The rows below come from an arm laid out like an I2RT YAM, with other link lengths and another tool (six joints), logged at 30 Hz.
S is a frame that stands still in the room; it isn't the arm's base.
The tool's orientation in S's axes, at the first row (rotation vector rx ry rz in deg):
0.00 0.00 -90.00
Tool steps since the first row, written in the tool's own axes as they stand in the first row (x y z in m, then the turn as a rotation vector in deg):
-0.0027 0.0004 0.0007 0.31 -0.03 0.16
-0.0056 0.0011 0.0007 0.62 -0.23 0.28
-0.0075 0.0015 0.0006 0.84 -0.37 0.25
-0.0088 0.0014 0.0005 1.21 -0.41 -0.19
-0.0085 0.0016 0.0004 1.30 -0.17 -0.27
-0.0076 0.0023 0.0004 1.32 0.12 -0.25
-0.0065 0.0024 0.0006 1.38 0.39 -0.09
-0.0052 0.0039 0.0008 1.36 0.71 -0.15
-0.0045 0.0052 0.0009 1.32 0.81 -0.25
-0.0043 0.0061 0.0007 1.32 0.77 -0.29
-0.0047 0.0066 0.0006 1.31 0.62 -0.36
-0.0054 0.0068 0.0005 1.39 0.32 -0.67
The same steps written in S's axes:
0.0004 0.0027 0.0007 -0.03 -0.31 0.16
0.0011 0.0056 0.0007 -0.23 -0.62 0.28
0.0015 0.0075 0.0006 -0.37 -0.84 0.25
0.0014 0.0088 0.0005 -0.41 -1.21 -0.19
0.0016 0.0085 0.0004 -0.17 -1.30 -0.27
0.0023 0.0076 0.0004 0.12 -1.32 -0.25
0.0024 0.0065 0.0006 0.39 -1.38 -0.09
0.0039 0.0052 0.0008 0.71 -1.36 -0.15
0.0052 0.0045 0.0009 0.81 -1.32 -0.25
0.0061 0.0043 0.0007 0.77 -1.32 -0.29
0.0066 0.0047 0.0006 0.62 -1.31 -0.36
0.0068 0.0054 0.0005 0.32 -1.39 -0.67

